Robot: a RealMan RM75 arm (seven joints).
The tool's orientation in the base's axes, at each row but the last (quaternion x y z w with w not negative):
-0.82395 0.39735 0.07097 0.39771
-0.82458 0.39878 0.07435 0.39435
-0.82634 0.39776 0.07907 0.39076
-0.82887 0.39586 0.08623 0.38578
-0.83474 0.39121 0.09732 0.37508
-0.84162 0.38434 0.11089 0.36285
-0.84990 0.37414 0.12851 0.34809
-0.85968 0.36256 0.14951 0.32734
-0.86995 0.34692 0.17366 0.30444
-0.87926 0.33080 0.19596 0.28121
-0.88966 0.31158 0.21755 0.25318
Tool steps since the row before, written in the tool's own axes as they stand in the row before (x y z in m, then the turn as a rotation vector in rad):
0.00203 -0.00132 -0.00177 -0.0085 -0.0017 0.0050
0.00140 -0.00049 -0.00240 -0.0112 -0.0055 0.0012
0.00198 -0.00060 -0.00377 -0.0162 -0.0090 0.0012
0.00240 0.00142 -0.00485 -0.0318 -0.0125 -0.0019
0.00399 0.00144 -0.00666 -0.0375 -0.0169 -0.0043
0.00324 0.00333 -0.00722 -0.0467 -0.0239 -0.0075
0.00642 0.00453 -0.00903 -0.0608 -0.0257 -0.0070
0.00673 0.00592 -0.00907 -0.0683 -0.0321 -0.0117
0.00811 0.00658 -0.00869 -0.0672 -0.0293 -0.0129
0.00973 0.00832 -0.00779 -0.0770 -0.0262 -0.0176
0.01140 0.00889 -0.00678 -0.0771 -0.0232 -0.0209
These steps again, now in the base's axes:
0.00195 -0.00199 0.00110 -0.0035 0.0093 0.0013
0.00083 -0.00236 0.00130 -0.0033 0.0096 0.0073
0.00108 -0.00362 0.00205 -0.0042 0.0139 0.0116
-0.00020 -0.00540 0.00145 -0.0126 0.0223 0.0227
0.00078 -0.00759 0.00205 -0.0136 0.0257 0.0294
-0.00089 -0.00833 0.00188 -0.0151 0.0318 0.0396
0.00074 -0.01188 0.00122 -0.0234 0.0407 0.0469
0.00057 -0.01272 0.00070 -0.0239 0.0448 0.0570
0.00179 -0.01346 -0.00030 -0.0250 0.0419 0.0562
0.00233 -0.01463 -0.00224 -0.0333 0.0416 0.0639
0.00375 -0.01506 -0.00374 -0.0346 0.0377 0.0656

